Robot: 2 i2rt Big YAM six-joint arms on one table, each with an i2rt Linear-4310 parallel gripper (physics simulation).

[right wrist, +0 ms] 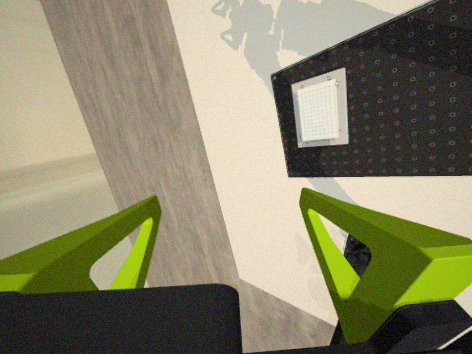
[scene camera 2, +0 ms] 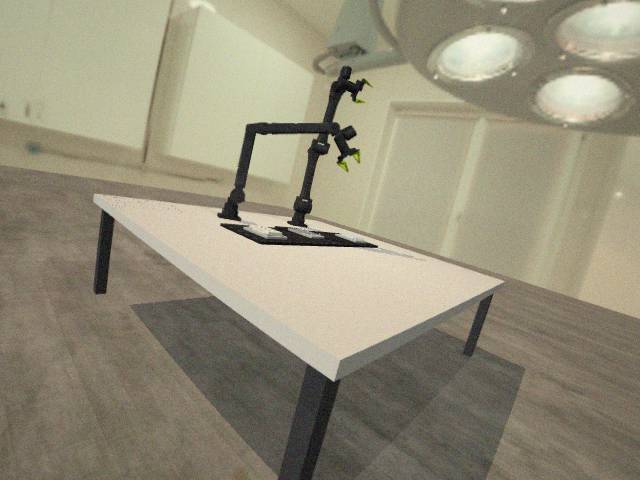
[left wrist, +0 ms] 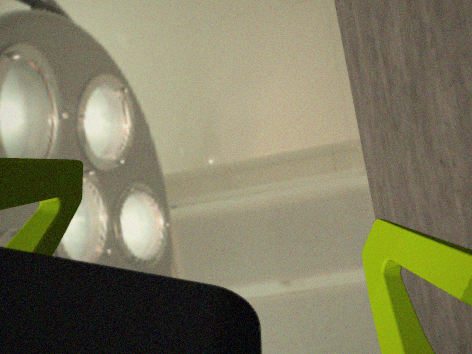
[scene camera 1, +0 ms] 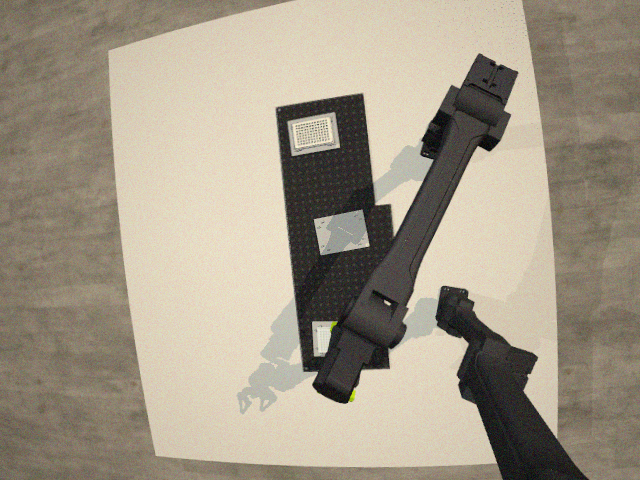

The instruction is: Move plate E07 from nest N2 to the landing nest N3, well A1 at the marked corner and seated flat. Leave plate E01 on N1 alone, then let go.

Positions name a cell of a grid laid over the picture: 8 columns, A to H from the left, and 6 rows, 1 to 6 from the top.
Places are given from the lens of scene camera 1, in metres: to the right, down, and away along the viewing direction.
white well plate (scene camera 1: D2): -0.01, -0.35, 1.02
